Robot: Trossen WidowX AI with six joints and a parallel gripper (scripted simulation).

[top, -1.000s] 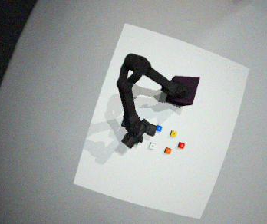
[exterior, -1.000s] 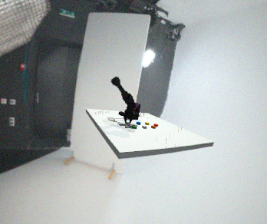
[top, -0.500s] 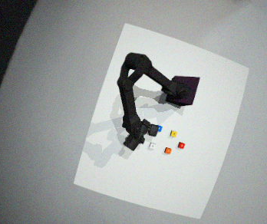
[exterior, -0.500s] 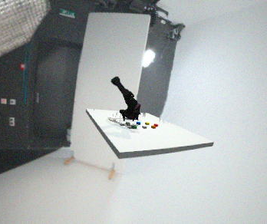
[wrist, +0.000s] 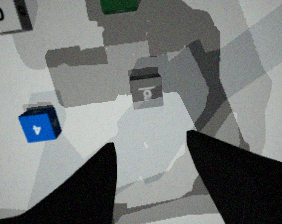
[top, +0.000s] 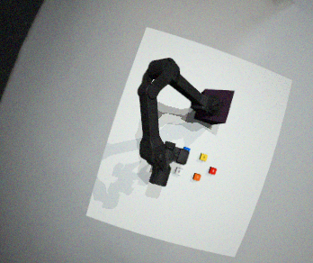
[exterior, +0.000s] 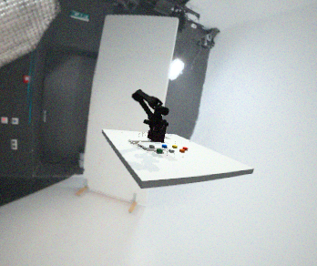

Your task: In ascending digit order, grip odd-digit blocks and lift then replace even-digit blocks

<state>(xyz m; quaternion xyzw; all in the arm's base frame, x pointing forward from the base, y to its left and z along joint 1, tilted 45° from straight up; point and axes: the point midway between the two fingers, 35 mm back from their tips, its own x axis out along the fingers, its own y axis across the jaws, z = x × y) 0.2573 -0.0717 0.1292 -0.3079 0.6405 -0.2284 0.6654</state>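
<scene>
Now: the green block 100 mm below my gripper tip, 100 mm ahead of it and 20 mm to the left of it. Round my gripper tip: grey block (100 mm below, 10 mm to the right, 10 mm ahead); white block (120 mm to the left, 100 mm below, 90 mm ahead); blue block (120 mm to the left, 100 mm below, 30 mm behind).
</scene>
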